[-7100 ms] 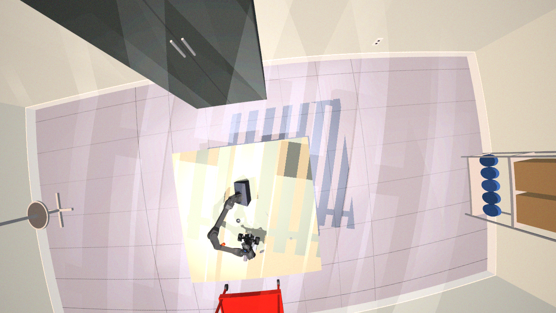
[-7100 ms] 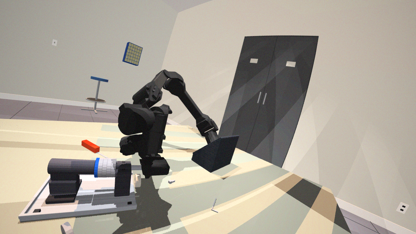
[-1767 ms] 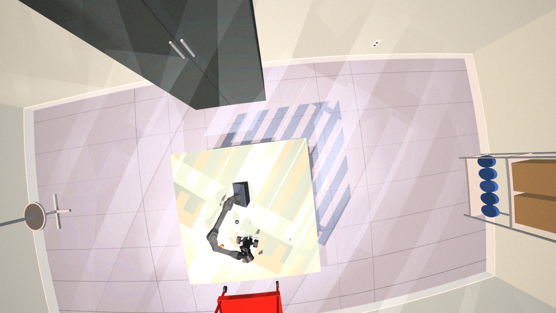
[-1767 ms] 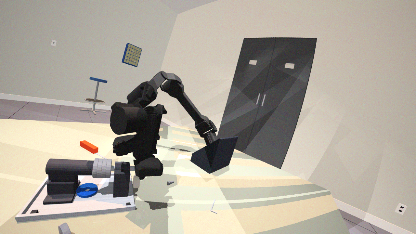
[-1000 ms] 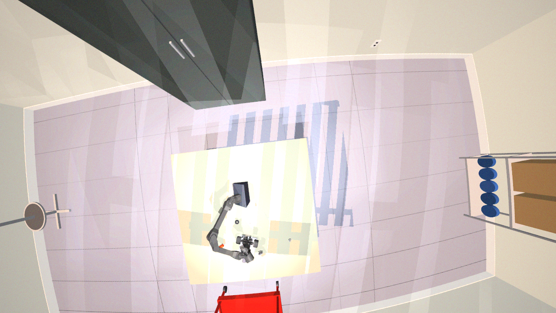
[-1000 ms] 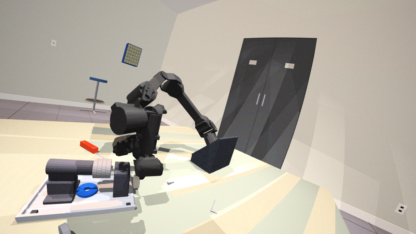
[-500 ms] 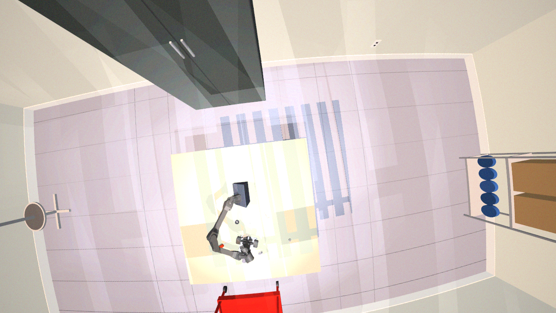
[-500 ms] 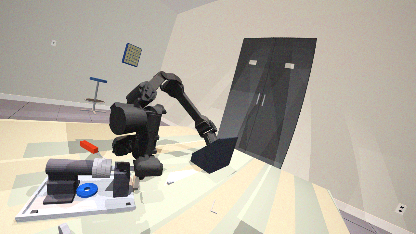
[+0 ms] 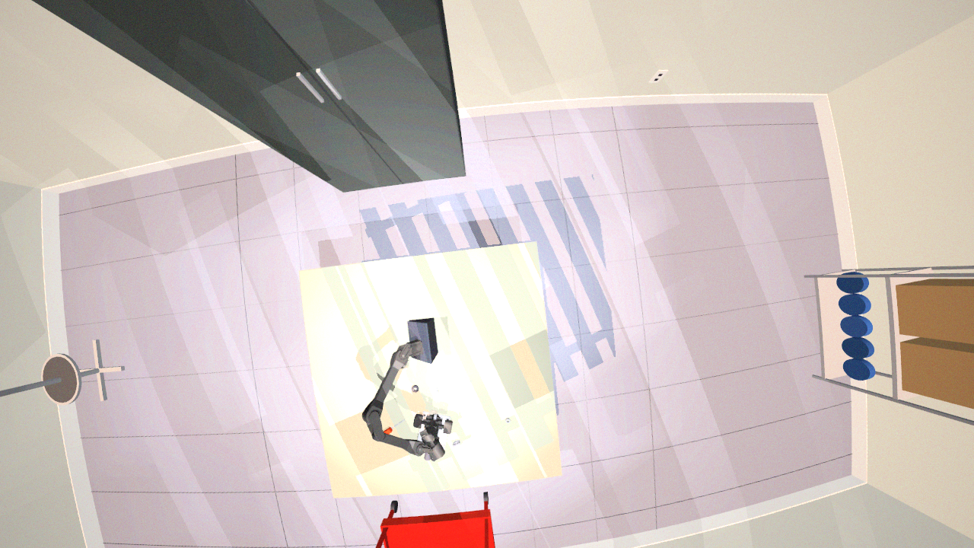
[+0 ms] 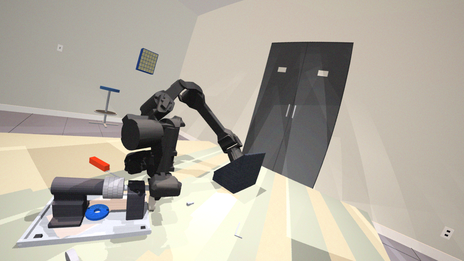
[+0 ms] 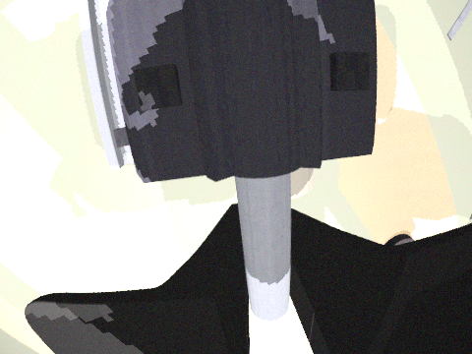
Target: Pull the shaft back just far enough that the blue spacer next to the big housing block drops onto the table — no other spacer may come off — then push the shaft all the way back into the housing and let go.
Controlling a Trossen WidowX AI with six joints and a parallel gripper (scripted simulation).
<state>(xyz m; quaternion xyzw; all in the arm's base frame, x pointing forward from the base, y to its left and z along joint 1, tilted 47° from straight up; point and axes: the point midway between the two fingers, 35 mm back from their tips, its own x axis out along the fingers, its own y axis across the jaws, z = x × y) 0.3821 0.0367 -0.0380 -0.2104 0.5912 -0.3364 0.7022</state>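
The cream ring is 20 mm to the right of my gripper tip and 30 mm below it. Also, from my gripper tip: grey shaft: 50 mm ahead, 10 mm to the right, 30 mm above; then blue spacer: 130 mm ahead, 30 mm to the right, 40 mm below; then bolt: 110 mm behind, 10 mm to the left, 40 mm below.
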